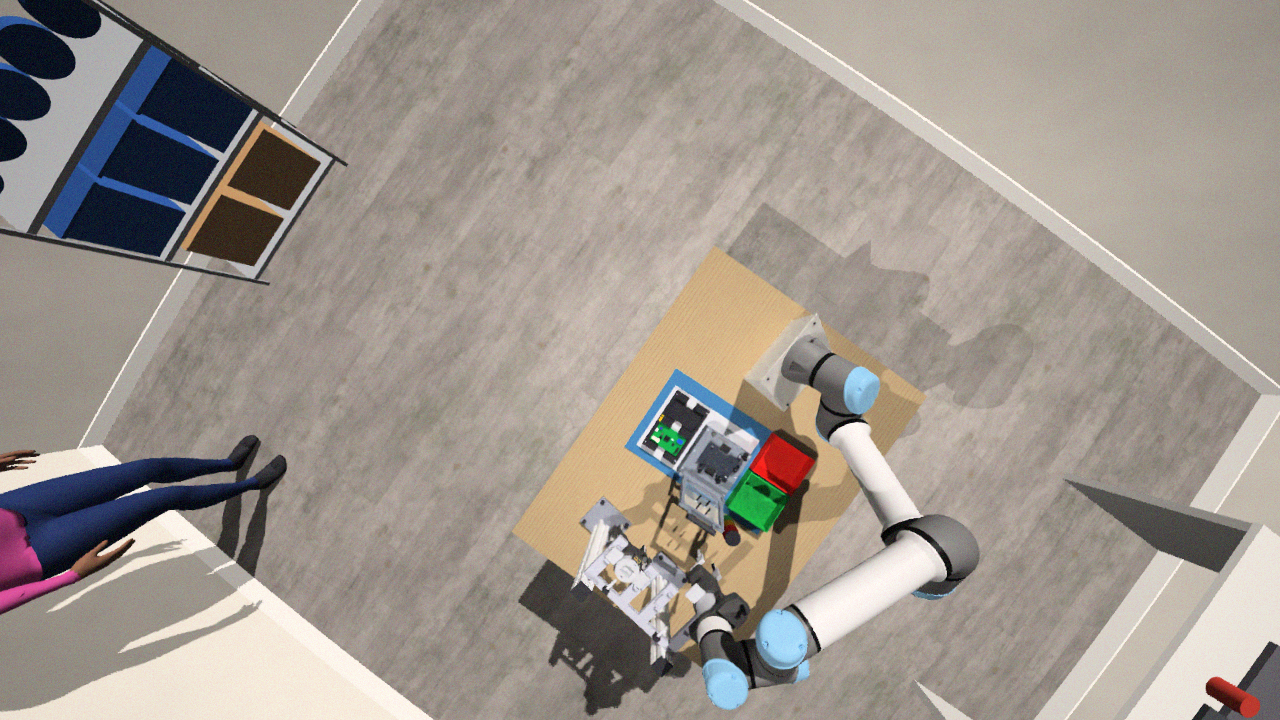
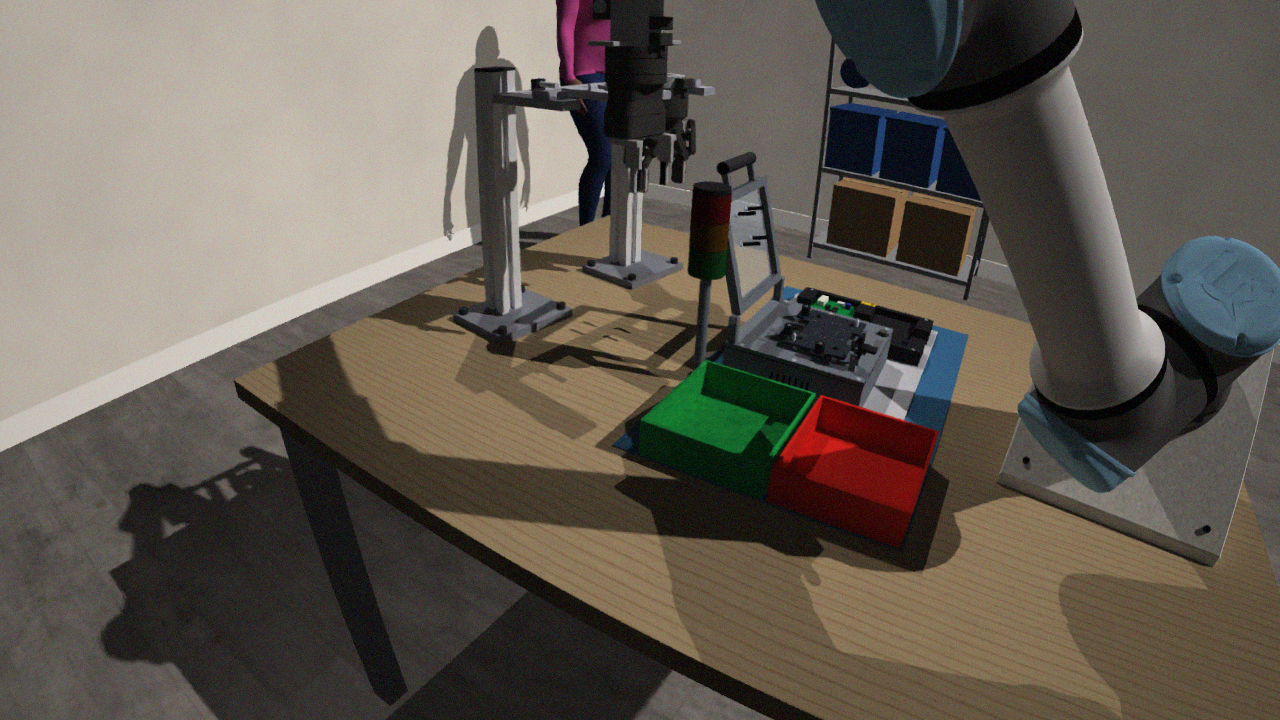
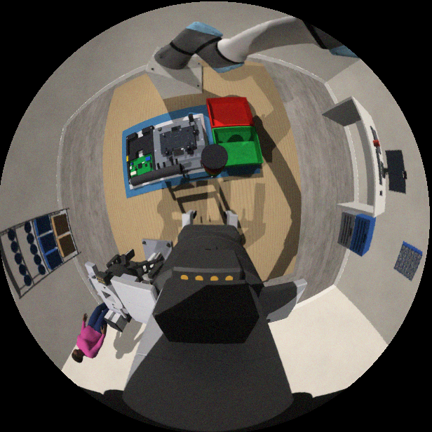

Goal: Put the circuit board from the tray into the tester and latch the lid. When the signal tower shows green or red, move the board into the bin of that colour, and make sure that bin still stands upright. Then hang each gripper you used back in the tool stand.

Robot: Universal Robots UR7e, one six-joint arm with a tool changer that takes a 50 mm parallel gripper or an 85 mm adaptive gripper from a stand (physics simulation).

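Places are measured from the arm's base along level axes (x left, y ahead, z down), in millimetres.
Pixels of known places: arm's base, link origin: (image 1: 798, 357).
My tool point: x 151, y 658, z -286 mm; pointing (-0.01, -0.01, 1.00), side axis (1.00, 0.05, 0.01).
Observation:
For each thing: its middle in the pictures, then the offset to it from my tool point. "spot": a spot on its surface instead.
- green circuit board, body centre: (image 2: 829, 312) (image 1: 667, 439) dx -270, dy -186, dz +407 mm
- black-and-white tray, surface spot: (image 1: 684, 409) spot: dx -293, dy -301, dz +412 mm
- signal tower, surface spot: (image 2: 709, 231) spot: dx +30, dy -137, dz +220 mm
- green bin, body centre: (image 2: 730, 423) (image 1: 757, 500) dx +98, dy -227, dz +405 mm
- red bin, body centre: (image 2: 857, 465) (image 1: 781, 464) dx +79, dy -376, dz +405 mm
- stand's second post, surface spot: (image 2: 627, 214) spot: dx -222, dy +185, dz +321 mm
The green circuit board (image 1: 666, 439) (image 2: 832, 306) (image 3: 141, 166) lies in the black-and-white tray (image 1: 684, 409) (image 3: 139, 142). The grey tester (image 1: 720, 458) (image 2: 810, 344) (image 3: 177, 140) beside it is empty, its lid (image 1: 703, 505) (image 2: 756, 297) raised. The signal tower (image 1: 731, 533) (image 2: 709, 231) (image 3: 214, 157) shows no plainly lit segment. The green bin (image 1: 759, 501) (image 2: 729, 425) (image 3: 237, 145) and red bin (image 1: 783, 461) (image 2: 854, 470) (image 3: 230, 111) stand upright and empty. My parallel gripper (image 3: 210, 217) is open and empty, high beside the tool stand (image 1: 604, 514) (image 2: 496, 197) (image 3: 134, 295).
The adaptive gripper (image 3: 125, 265) hangs in the tool stand, beside my gripper. The stand's second post (image 2: 627, 214) rises from the table. A person in pink (image 1: 17, 546) (image 2: 586, 53) (image 3: 90, 342) stands beyond the table. A shelf rack with blue and orange boxes stands farther off.

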